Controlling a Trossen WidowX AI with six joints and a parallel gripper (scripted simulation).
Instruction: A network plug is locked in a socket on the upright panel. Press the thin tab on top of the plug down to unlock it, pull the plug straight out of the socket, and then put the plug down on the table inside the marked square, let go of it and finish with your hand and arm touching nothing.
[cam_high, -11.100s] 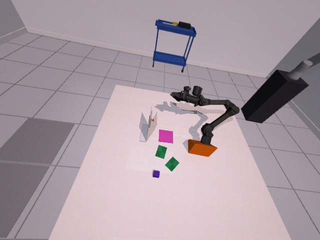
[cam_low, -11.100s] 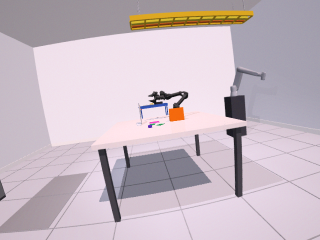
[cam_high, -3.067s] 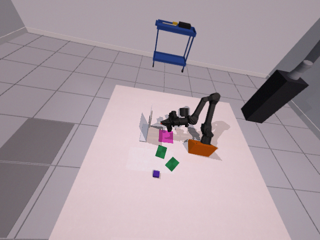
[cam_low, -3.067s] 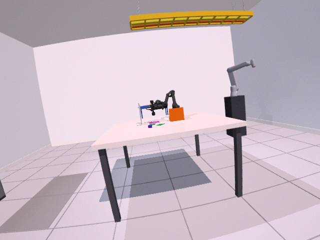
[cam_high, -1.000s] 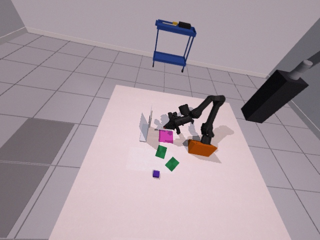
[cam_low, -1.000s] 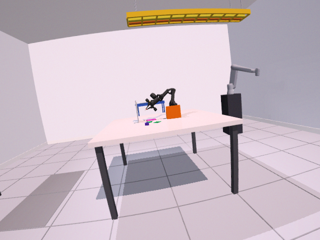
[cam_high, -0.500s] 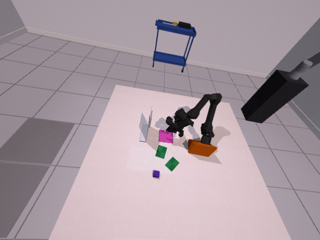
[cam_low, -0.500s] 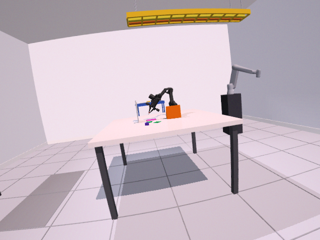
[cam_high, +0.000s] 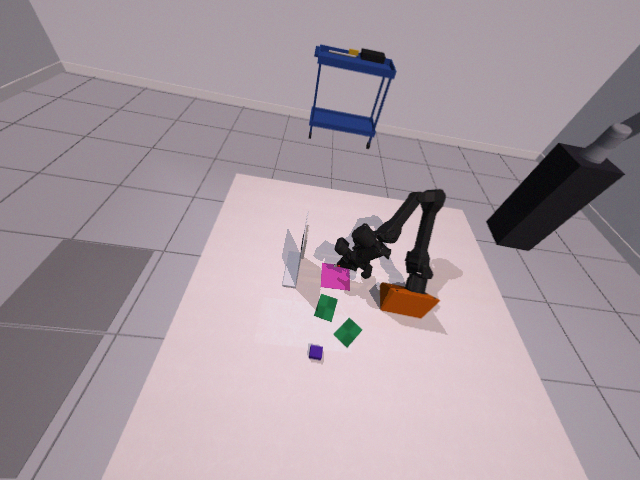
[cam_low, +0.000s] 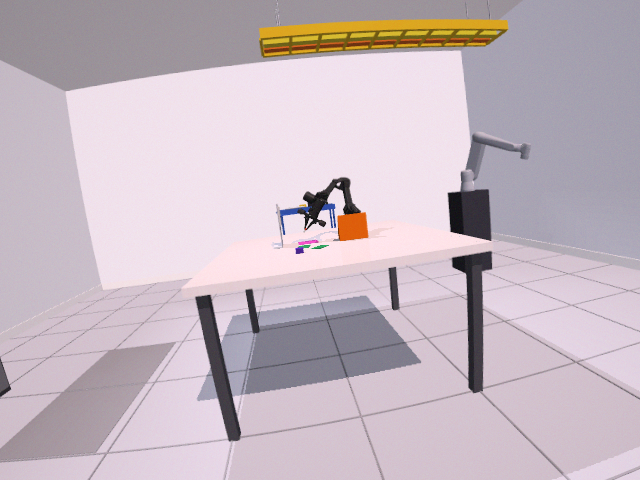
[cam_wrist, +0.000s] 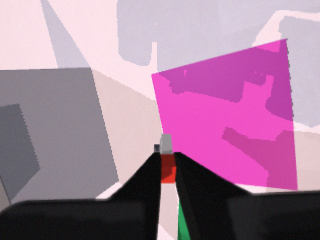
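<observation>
Right now my gripper tip is 10 mm past the magenta marked square and 80 mm above it. Also, from my gripper tip: network plug (right at my gripper tip); then upright grey panel (160 mm ahead, 10 mm to the left, 40 mm above).
</observation>
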